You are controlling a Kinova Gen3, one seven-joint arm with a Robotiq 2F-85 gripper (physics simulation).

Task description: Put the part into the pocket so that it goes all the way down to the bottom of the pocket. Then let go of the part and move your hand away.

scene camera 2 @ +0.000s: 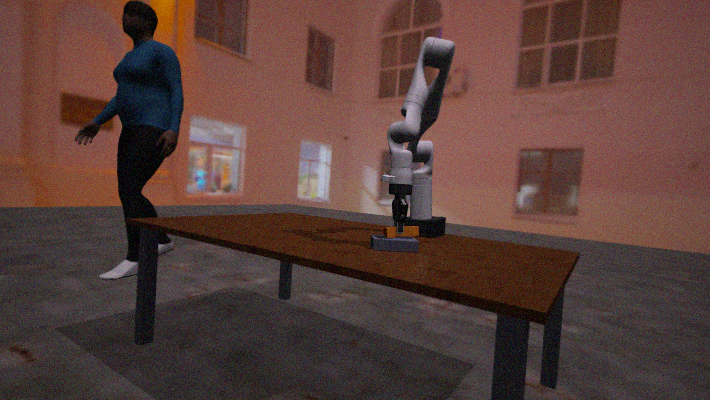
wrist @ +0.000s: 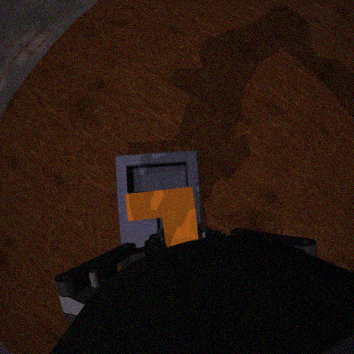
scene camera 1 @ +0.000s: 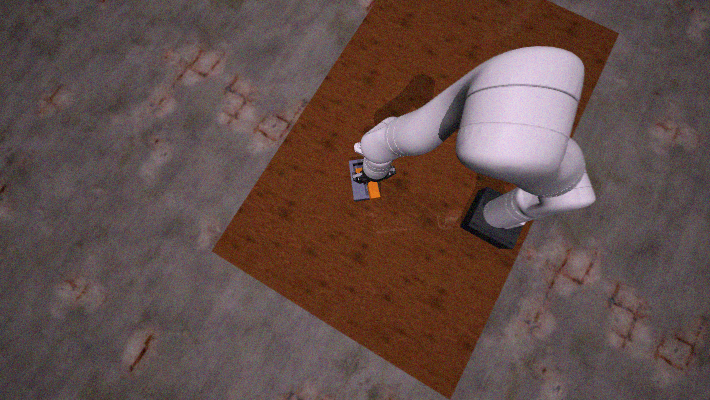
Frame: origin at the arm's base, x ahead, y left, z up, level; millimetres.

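Where they show: gripper, between the fingertips: (scene camera 2: 398,233) (wrist: 179,235) (scene camera 1: 371,181); arm's base, origin of its link: (scene camera 2: 420,218) (scene camera 1: 497,213).
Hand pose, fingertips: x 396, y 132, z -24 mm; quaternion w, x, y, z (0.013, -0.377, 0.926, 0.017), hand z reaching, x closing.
Observation:
Each offset is from my fingertips to the top centre of the thing. "*": to the spot under its first point. Level surfaces: height alone.
The orange L-shaped part {5 mm ahead, 16 mm left, 29 mm up} (scene camera 1: 373,190) (scene camera 2: 403,231) (wrist: 165,208) is held flat in my gripper (scene camera 1: 367,179) (scene camera 2: 399,227) (wrist: 179,235), which is shut on it. The part sits right over the grey pocket block {27 mm ahead, 1 mm left, 12 mm down} (scene camera 1: 358,194) (scene camera 2: 394,244) (wrist: 121,197) on the wooden table {48 mm down} (scene camera 1: 346,279) (scene camera 2: 260,234) (wrist: 88,105). In the wrist view the part covers the near half of the pocket, and the far half of the pocket {* 56 mm ahead, 33 mm right, 43 mm down} (wrist: 159,177) is open to view. In the side view the part is level with the block's top. I cannot tell whether it touches. The fingertips are mostly hidden by the gripper body.
The robot's black base (scene camera 1: 491,224) (scene camera 2: 433,225) stands near the table's edge behind the block. A person (scene camera 2: 144,107) in a blue top walks on the floor beyond the table's far left end.

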